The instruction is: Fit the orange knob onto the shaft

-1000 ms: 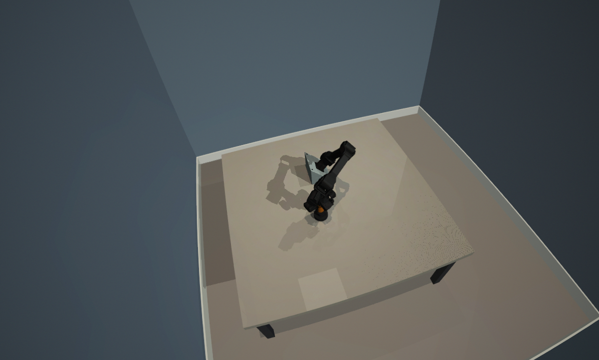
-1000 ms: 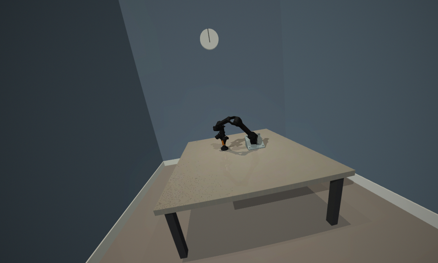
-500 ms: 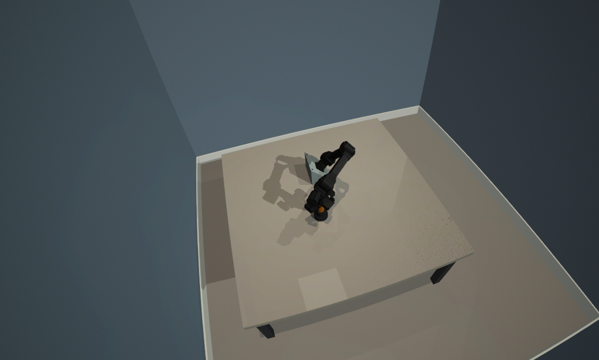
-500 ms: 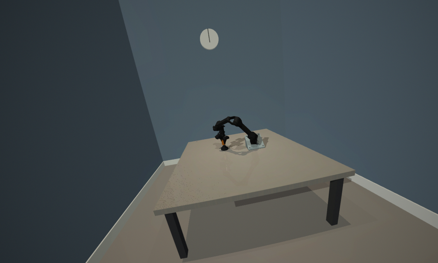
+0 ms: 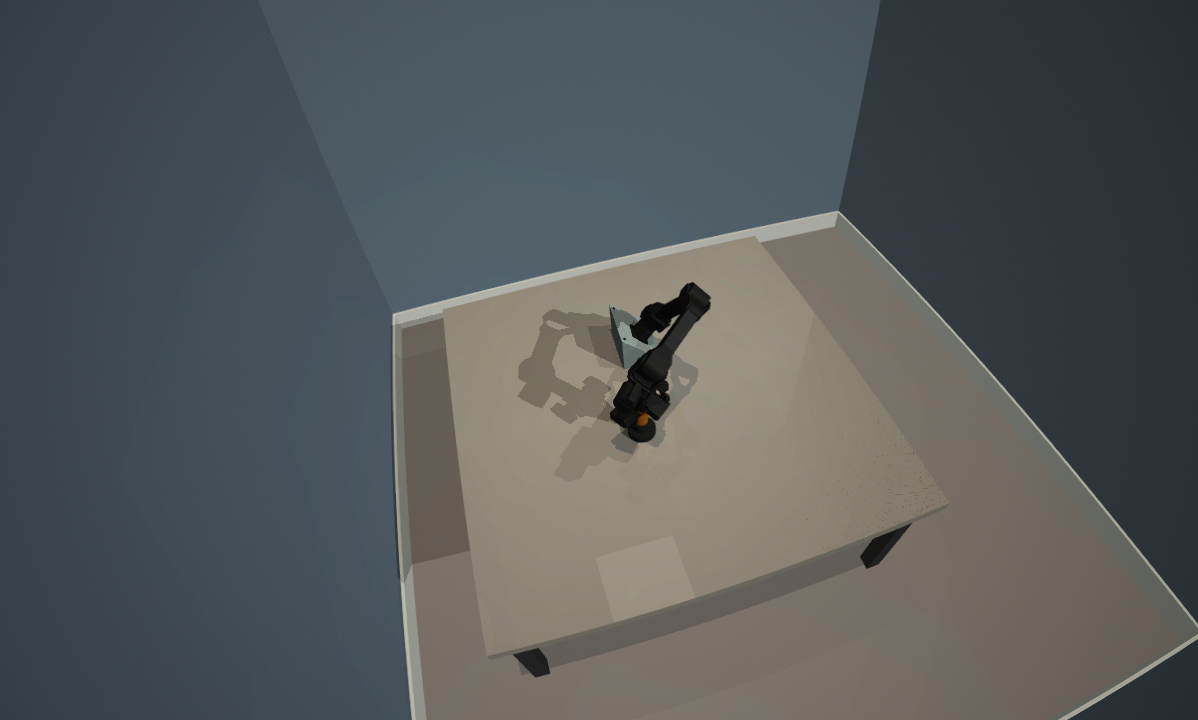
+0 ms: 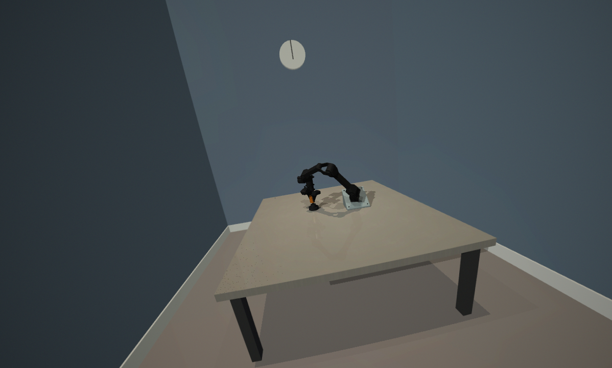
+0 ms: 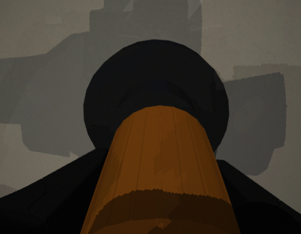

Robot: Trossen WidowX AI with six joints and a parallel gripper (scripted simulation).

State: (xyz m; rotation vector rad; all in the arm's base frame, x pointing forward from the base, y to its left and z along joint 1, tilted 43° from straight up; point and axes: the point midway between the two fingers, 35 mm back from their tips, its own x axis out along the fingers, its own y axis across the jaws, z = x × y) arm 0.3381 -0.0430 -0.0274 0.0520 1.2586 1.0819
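Now: gripper tip 2 cm below the orange knob. Also, from my gripper tip: dark round pedestal 4 cm below.
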